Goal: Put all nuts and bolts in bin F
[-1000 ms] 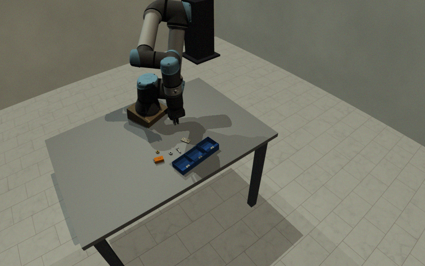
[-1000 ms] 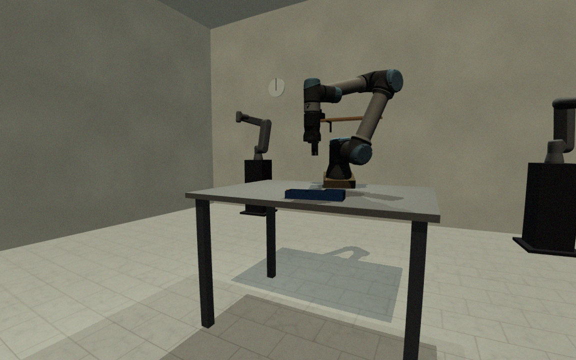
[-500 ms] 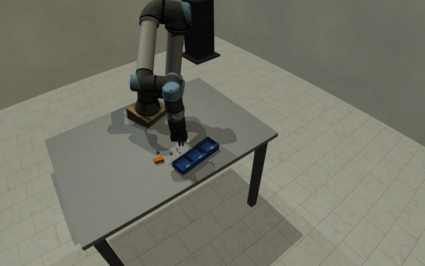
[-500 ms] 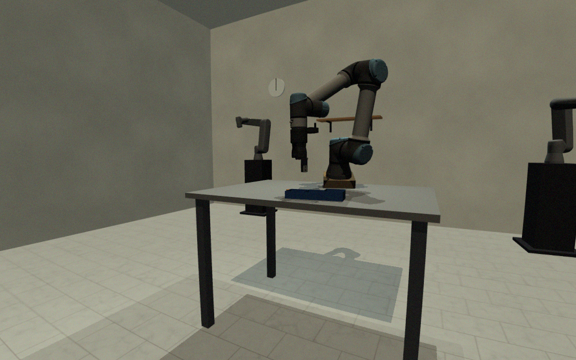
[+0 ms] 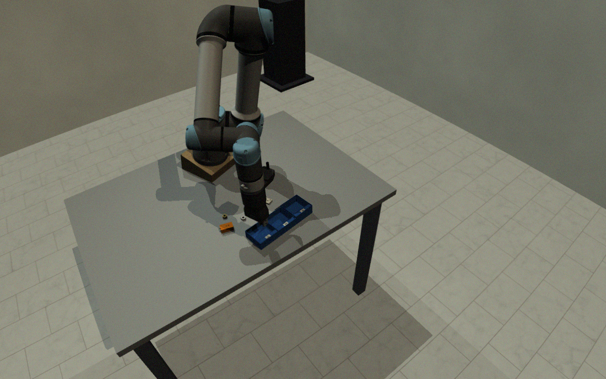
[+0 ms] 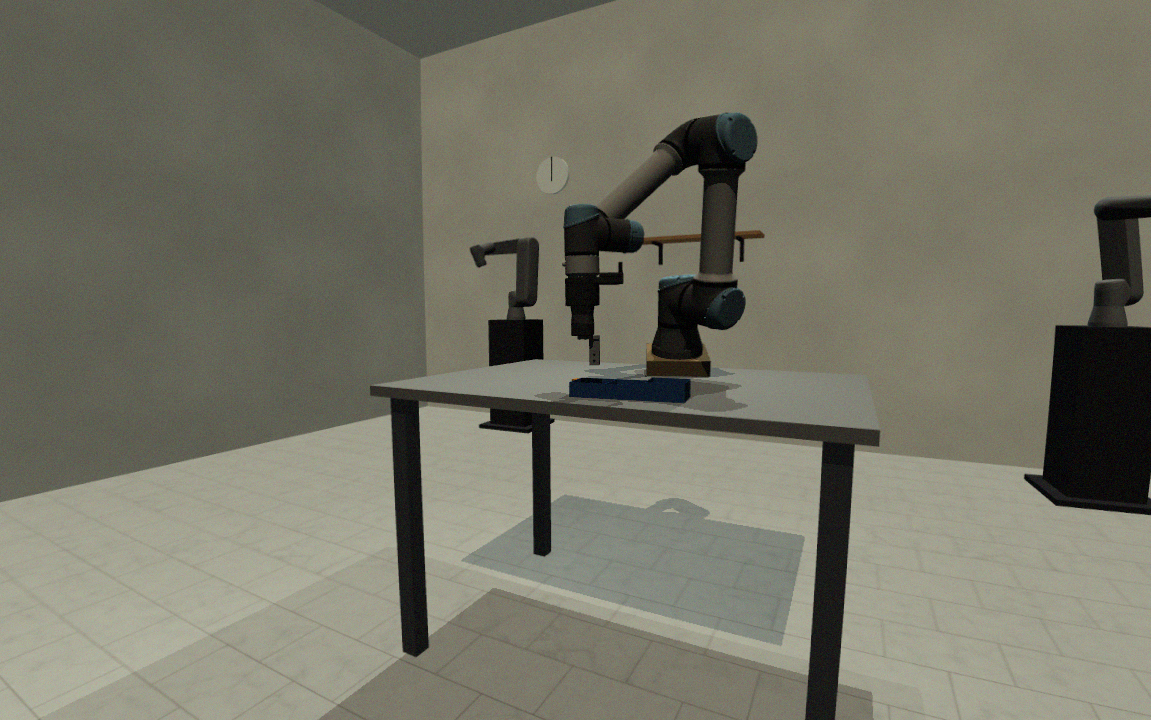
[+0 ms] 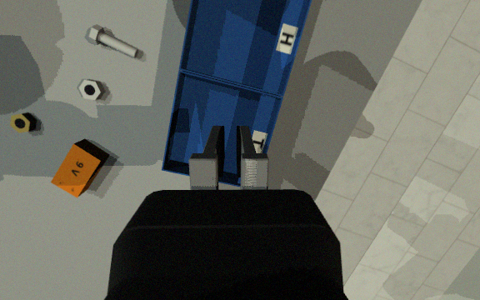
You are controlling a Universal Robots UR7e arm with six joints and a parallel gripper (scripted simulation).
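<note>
My gripper is now 80 mm to the right of the blue bin row, 70 mm above it and 10 mm past it. From my hand the other things lie so: grey bolt: 120 mm behind, 80 mm below, 30 mm to the left; then orange 9 V battery: 120 mm behind, 90 mm to the right, 80 mm below; then grey nut: 120 mm behind, 80 mm below, 10 mm to the right.
</note>
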